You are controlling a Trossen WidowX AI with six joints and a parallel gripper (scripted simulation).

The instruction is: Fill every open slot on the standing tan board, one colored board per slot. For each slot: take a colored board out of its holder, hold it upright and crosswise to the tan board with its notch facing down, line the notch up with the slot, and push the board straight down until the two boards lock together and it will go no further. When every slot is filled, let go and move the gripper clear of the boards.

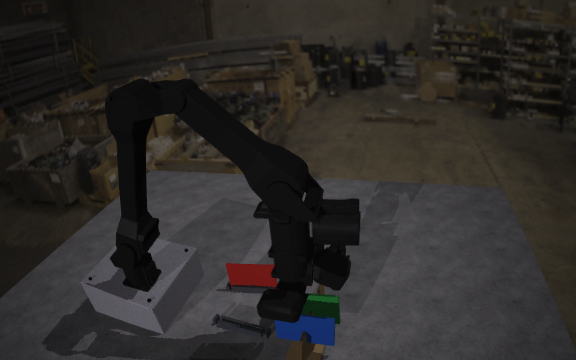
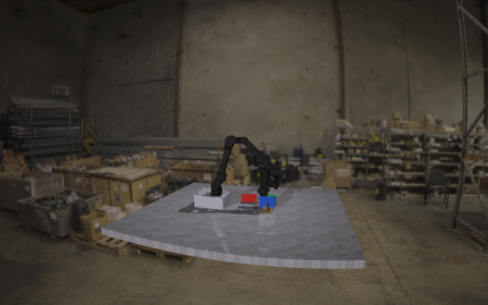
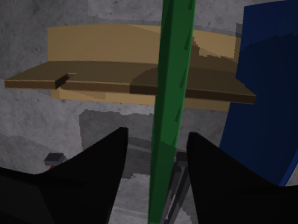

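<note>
Right now my gripper tip is 30 mm short of the green board. From my gripper tip the other things lie so: blue board 20 mm ahead, 50 mm to the right; tan board 30 mm ahead, 30 mm below; red board 110 mm behind, 100 mm to the left, 30 mm below.
</note>
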